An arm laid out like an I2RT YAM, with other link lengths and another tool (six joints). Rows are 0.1 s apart.
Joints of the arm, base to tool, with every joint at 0 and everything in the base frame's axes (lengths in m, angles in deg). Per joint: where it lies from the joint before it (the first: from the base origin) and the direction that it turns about. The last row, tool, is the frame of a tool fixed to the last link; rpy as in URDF.
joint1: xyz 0 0 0.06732 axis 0 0 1
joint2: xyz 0.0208 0.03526 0.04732 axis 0 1 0
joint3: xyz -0.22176 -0.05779 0 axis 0 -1 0
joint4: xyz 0.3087 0.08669 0.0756 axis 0 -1 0
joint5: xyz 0.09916 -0.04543 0.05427 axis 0 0 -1
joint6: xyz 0.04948 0 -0.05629 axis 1 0 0
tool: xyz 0.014 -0.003 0.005 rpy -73.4 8.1 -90
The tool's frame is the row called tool.
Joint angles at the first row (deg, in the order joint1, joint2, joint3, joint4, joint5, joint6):
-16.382, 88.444, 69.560, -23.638, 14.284, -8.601
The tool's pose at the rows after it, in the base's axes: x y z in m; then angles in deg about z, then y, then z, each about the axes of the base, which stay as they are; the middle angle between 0 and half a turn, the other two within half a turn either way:
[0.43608 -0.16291 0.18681 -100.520 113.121 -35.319]
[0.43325 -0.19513 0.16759 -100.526 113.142 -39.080]
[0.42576 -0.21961 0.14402 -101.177 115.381 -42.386]
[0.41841 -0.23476 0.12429 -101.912 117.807 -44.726]
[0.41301 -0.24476 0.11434 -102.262 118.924 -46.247]
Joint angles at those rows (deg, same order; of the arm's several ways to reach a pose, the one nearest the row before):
-20.600, 91.854, 69.559, -18.611, 14.262, -8.601
-24.360, 95.219, 69.559, -15.267, 14.261, -8.601
-27.398, 98.411, 69.560, -14.393, 14.261, -8.601
-29.408, 100.859, 69.560, -14.458, 14.262, -8.601
-30.765, 102.126, 69.558, -14.348, 14.261, -8.602

